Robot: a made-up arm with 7 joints.
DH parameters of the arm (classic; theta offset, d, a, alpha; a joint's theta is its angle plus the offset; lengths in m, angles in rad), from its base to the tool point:
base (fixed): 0 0.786 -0.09 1.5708
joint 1: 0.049 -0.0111 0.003 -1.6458
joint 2: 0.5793 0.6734 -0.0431 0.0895
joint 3: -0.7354 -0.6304 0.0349 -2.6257
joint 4: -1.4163 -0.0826 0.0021 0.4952
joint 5: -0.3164 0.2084 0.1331 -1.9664
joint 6: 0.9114 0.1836 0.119 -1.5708
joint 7: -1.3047 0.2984 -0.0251 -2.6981
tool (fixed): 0.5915 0.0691 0 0
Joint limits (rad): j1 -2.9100..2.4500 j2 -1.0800..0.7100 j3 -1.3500..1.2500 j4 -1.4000..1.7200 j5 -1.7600..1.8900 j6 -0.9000..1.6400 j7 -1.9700..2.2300
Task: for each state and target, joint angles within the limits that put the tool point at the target. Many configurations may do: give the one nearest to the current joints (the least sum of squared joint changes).
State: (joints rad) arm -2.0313 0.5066 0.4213 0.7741 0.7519 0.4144 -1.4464
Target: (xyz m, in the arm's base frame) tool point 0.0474 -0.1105 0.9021
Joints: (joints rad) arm -2.0563 0.3225 0.1704 1.0613 1.1024 0.7825 -1.4511
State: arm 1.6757 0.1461 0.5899 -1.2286 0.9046 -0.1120 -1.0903
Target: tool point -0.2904 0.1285 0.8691
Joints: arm 1.3123 0.1036 0.6751 -0.9545 1.0919 -0.1025 -1.1942
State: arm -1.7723 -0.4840 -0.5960 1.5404 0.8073 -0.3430 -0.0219
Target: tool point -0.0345 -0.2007 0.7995
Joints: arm -1.7868 -0.2696 -0.1694 1.4098 0.9071 -0.5580 0.0314
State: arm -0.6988 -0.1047 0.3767 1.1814 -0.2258 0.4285 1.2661
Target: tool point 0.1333 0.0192 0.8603
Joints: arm -0.8410 -0.0990 0.4557 1.0921 -0.3689 -0.4681 1.1495
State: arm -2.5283 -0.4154 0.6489 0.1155 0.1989 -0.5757 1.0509
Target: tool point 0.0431 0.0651 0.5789
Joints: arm -2.2963 -0.5158 0.4722 0.1420 0.0720 -0.4796 1.0283
